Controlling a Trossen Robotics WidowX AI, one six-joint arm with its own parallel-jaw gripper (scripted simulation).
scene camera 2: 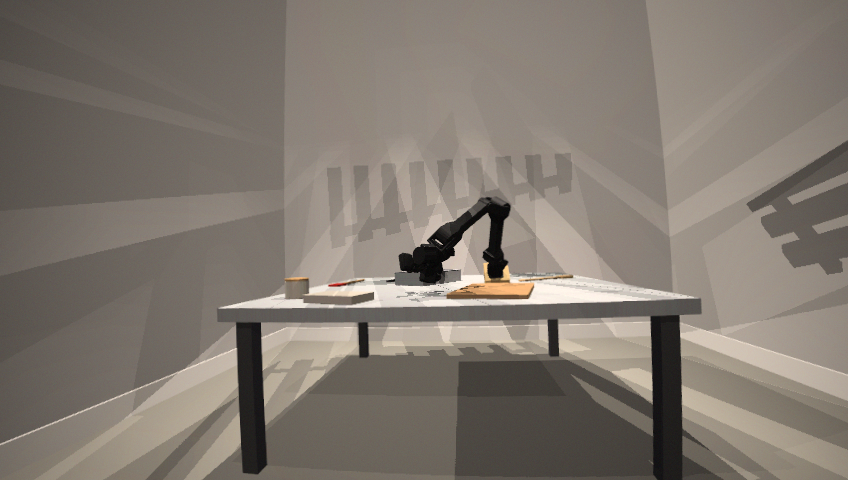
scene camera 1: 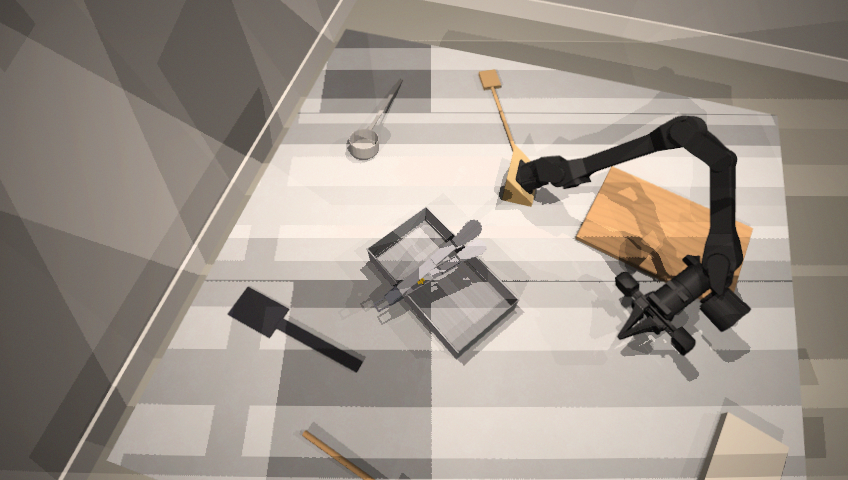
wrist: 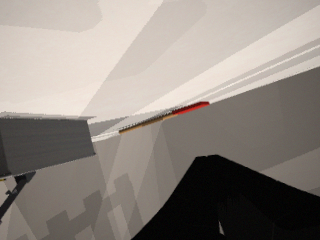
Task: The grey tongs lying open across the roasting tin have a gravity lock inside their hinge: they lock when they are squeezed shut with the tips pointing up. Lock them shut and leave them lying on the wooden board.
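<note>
There's a beige block (scene camera 2: pixel 330 297), and in the wrist view that block is out of frame. There's also a black spatula (scene camera 1: pixel 254 309). As for the gripper (scene camera 1: pixel 618 338), it's shut and holds nothing. You can also see the gripper (scene camera 2: pixel 407 271) in scene camera 2, and the wrist view shows the gripper (wrist: pixel 206 166) too.
</note>
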